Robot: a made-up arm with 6 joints. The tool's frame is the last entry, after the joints. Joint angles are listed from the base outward.
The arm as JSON. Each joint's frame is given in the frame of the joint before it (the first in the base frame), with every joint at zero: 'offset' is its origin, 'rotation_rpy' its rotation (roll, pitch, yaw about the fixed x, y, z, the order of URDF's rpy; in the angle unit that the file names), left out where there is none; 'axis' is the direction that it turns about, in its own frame. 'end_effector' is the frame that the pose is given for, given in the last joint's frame.
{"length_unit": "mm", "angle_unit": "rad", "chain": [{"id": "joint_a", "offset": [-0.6, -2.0, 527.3], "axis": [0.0, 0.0, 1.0]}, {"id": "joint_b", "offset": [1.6, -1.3, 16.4], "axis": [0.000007, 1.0, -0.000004]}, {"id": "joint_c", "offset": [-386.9, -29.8, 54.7], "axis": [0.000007, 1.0, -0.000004]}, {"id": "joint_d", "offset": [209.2, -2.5, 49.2], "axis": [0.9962, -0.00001, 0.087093]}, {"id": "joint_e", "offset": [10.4, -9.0, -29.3], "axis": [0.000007, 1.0, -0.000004]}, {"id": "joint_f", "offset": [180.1, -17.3, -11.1], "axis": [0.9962, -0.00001, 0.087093]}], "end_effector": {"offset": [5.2, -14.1, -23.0], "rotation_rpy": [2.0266, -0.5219, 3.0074]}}
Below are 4 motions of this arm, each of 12 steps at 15 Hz.
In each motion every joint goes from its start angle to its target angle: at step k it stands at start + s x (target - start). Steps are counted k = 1, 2, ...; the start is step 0. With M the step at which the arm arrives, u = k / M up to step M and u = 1 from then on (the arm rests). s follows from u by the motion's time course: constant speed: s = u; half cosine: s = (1 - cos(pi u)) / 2; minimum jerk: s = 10 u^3 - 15 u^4 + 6 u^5.
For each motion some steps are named. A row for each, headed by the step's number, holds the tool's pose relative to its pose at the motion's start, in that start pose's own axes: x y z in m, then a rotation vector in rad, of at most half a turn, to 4 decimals.
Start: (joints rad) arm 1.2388 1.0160 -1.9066 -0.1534 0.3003 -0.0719
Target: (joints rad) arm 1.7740 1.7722 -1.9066 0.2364 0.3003 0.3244
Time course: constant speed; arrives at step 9
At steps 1, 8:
1: -0.0504 -0.0009 0.0387 -0.0440 0.1497 0.0259
8: -0.2127 -0.0378 0.4412 -0.2949 1.0919 0.3986

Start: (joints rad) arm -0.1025 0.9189 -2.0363 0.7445 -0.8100 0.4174
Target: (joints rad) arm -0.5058 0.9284 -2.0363 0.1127 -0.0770 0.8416
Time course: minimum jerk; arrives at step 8
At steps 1, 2, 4, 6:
1: -0.0008 -0.0018 0.0017 0.0093 0.0057 0.0113
2: -0.0045 -0.0124 0.0096 0.0591 0.0324 0.0747
4: -0.0108 -0.0640 0.0222 0.2689 0.0520 0.3787
6: 0.0002 -0.1017 -0.0007 0.4453 -0.0961 0.6604

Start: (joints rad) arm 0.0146 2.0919 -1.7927 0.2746 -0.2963 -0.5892
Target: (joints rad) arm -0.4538 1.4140 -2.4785 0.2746 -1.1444 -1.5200
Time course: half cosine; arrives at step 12
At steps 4, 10, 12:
4: 0.1334 0.0416 -0.1977 -0.0837 -0.5734 -0.2142
10: 0.7372 -0.0787 -0.3520 -0.5957 -2.2024 -0.3361
12: 0.7911 -0.1000 -0.3278 -0.6882 -2.3434 -0.3259

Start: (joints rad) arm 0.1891 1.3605 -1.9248 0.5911 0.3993 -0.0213
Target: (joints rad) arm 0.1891 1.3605 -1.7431 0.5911 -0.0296 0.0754
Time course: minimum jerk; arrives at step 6
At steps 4, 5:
4: -0.0058 0.0053 -0.0339 -0.1447 -0.0839 -0.1877
5: -0.0056 0.0052 -0.0415 -0.1728 -0.1038 -0.2298

